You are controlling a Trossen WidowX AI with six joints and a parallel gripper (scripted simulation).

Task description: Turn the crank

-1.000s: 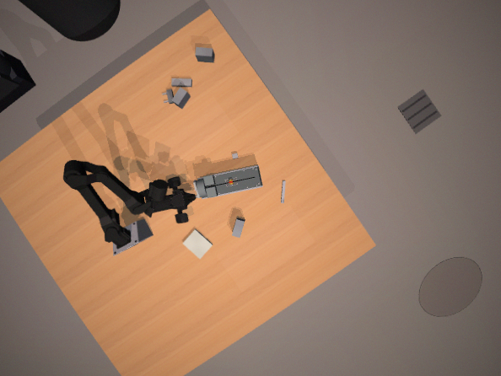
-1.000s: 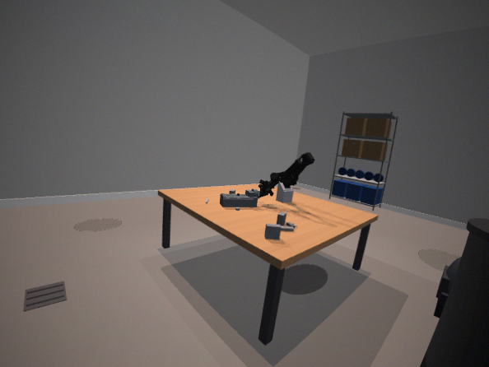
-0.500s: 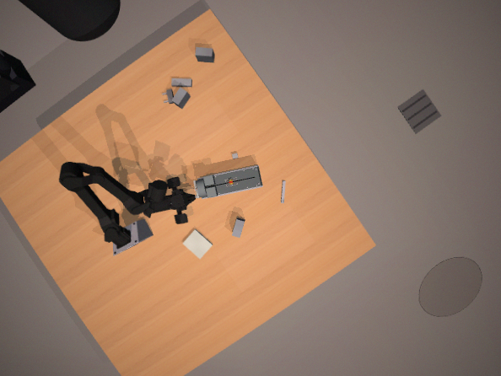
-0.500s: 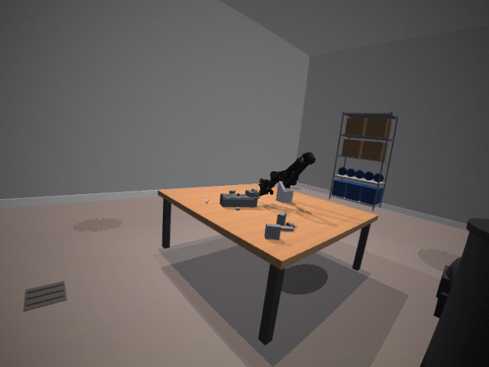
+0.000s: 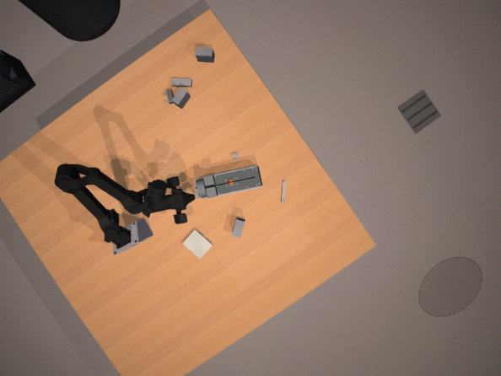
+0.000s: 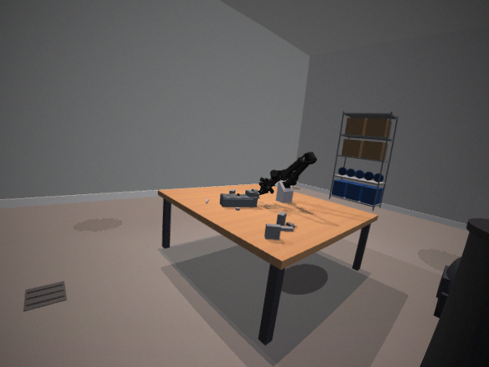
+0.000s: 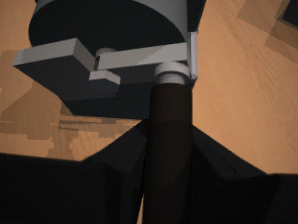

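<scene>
Now: the red pointer 17 cm ahead of my gripper tip, 2 cm to the right of it and 1 cm above it. Round my gripper tip: white square plate 19 cm to the right, 10 cm behind, 6 cm below; small grey cube 23 cm ahead, 8 cm to the left, 7 cm below; dark crank handle 2 cm behind, 2 cm above.
</scene>
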